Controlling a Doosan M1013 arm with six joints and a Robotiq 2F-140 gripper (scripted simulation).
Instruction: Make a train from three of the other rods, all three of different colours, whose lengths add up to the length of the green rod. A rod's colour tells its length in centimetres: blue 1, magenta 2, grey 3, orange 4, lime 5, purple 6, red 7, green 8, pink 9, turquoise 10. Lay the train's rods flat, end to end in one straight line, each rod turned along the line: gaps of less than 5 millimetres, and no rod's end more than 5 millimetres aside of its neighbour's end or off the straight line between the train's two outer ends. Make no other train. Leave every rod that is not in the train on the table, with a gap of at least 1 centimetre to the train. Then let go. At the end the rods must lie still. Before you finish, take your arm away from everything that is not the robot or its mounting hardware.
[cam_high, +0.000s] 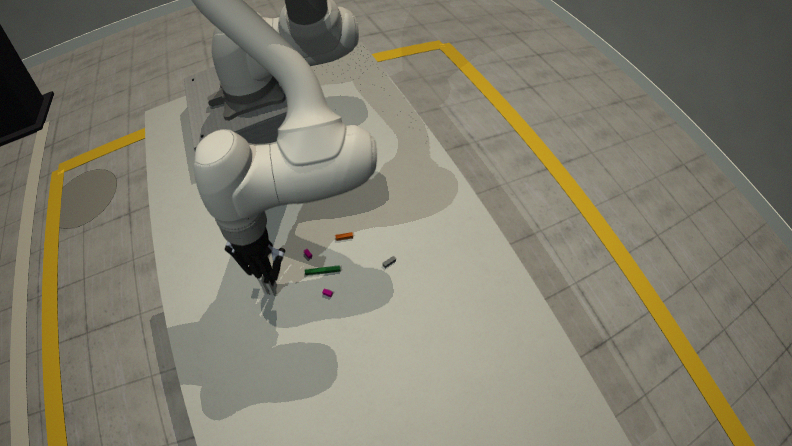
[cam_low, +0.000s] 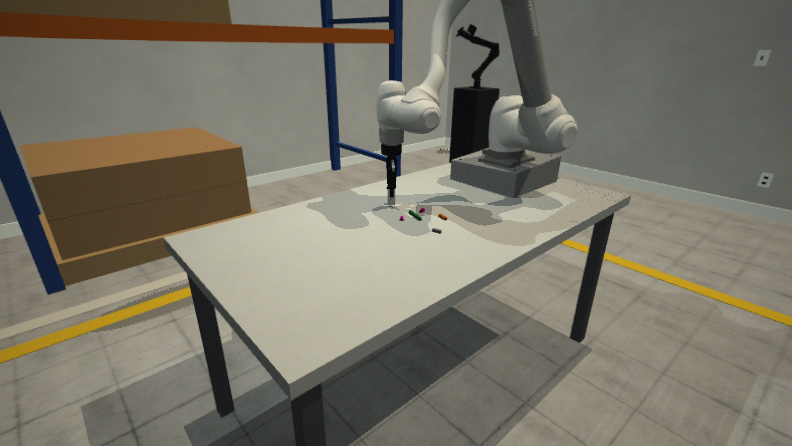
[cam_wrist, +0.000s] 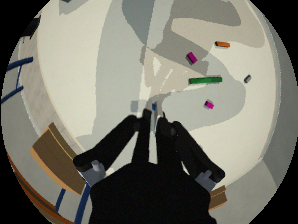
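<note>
My hand is 10 mm short of the grey rod, 270 mm to the right of it and 40 mm above it. Also, from my hand: green rod 10 mm behind, 120 mm to the left, 40 mm below; orange rod 90 mm behind, 200 mm to the left, 40 mm below; small blue rod 30 mm below.
</note>
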